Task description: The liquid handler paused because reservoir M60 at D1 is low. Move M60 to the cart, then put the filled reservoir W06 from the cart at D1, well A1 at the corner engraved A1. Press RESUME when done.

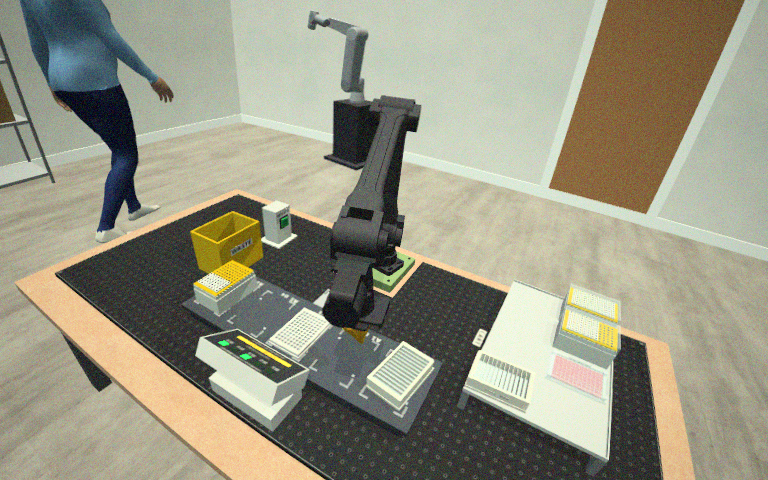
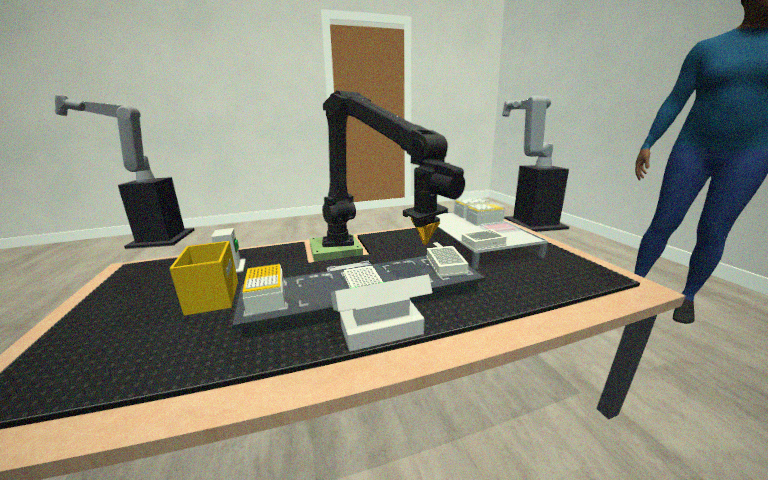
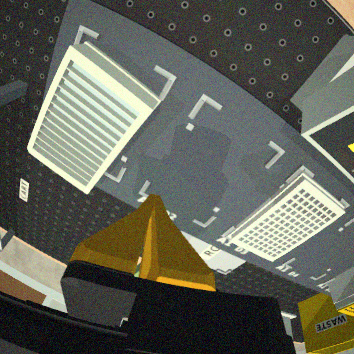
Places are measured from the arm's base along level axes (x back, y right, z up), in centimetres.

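Pixels of known places: gripper, fingertip midpoint: [image 1: 362, 341] [image 2: 424, 243] [image 3: 152, 201]; arm's base at its link origin: [image 1: 382, 263] [image 2: 338, 242].
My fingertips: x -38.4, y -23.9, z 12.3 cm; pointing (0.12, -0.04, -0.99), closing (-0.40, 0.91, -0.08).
Note:
For each thing: its top centre in the pictures, then the offset to it from my fingertips. "pt": a spot on its surface instead. Level surfaces: height alone.
- Reservoir W06 at its top centre: [image 3: 75, 133] [image 1: 402, 367] [image 2: 446, 254] dx +4.0, dy -7.8, dz -5.5 cm
- Reservoir M60 at its top centre: [image 1: 502, 374] [image 2: 483, 235] dx +15.8, dy -25.0, dz -4.8 cm
- dark deck at its surface level: dz -9.1 cm
- white well plate at its top centre: [image 3: 286, 228] [image 1: 301, 329] [image 2: 363, 277] dx -1.5, dy +17.0, dz -7.7 cm
- yellow-topped tip box at its top centre: [image 2: 262, 275] [image 1: 224, 275] dx -5.8, dy +41.5, dz -2.6 cm
- console at a spot on its surface: [image 1: 254, 362] pt dx -17.1, dy +11.8, dz -0.9 cm
- yellow waste bin at its top centre: [image 2: 202, 253] [image 3: 346, 345] [image 1: 225, 226] dx +6.0, dy +59.9, dz -0.4 cm
- pink plate at its top centre: [image 1: 578, 373] [image 2: 500, 225] dx +29.0, dy -38.3, dz -6.5 cm
The gripper [image 1: 361, 338] [image 2: 425, 242] [image 3: 155, 197] is shut and empty, its yellow fingertips together above the deck, beside the reservoir there. Reservoir W06 [image 1: 400, 370] [image 2: 447, 259] [image 3: 92, 120] sits upright at the deck's cart-side end, between white corner marks, with pale bluish troughs. Reservoir M60 [image 1: 500, 382] [image 2: 483, 239] stands upright on the near deck-side corner of the white cart [image 1: 509, 322] [image 2: 523, 245]. Reservoir labels and the engraved A1 are unreadable here. A white box with a green button [image 1: 284, 221] [image 2: 236, 245] stands behind the waste bin; its lettering is unreadable.
The dark deck [image 1: 339, 373] also holds a white well plate [image 1: 301, 331] [image 3: 290, 217] and a yellow-topped tip box [image 1: 224, 283]. A console [image 1: 254, 362] with a yellow bar stands in front. The yellow waste bin [image 1: 226, 243] is at left; tip boxes [image 1: 589, 331] and a pink plate [image 1: 577, 375] are on the cart.

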